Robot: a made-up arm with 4 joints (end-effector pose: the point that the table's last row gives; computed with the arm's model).
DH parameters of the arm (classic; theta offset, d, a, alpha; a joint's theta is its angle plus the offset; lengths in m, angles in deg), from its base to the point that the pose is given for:
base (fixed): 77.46 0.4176 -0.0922 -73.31
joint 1: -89.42 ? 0.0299 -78
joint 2: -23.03 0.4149 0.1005 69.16
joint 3: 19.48 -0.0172 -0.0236 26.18
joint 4: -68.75 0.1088 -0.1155 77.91
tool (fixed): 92.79 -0.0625 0 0
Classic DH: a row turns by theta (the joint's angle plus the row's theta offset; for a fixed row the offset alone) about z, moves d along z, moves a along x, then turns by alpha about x.
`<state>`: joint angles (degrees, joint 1 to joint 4).
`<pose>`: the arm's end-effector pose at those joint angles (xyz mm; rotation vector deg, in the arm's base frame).
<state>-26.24 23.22 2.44 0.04</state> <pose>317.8 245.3 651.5 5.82 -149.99 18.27</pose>
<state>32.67 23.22 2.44 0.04</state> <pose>194.6 335.6 184.9 9.93 -113.52 86.79</pose>
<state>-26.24 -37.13 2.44 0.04</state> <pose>290.8 300.5 554.3 41.89 152.60 -18.69</pose>
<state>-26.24 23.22 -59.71 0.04</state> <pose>328.7 205.6 716.8 -8.67 -161.38 -64.87</pose>
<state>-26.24 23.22 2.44 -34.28</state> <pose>342.3 204.8 712.4 3.35 -146.13 -27.78</pose>
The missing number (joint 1, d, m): -0.3794
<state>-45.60 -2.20 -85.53 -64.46</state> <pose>232.8 7.4 661.9 -21.98 41.38 128.70</pose>
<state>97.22 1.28 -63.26 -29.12</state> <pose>-4.7 4.3 -30.0 38.68 -139.26 51.26</pose>
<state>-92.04 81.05 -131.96 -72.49</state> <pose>309.6 -317.9 665.5 37.86 -84.31 149.13</pose>
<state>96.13 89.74 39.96 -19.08</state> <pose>125.5 -42.3 -165.3 -20.49 16.66 84.62</pose>
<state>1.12 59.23 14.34 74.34</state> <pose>262.4 202.0 426.4 64.01 -58.45 123.03</pose>
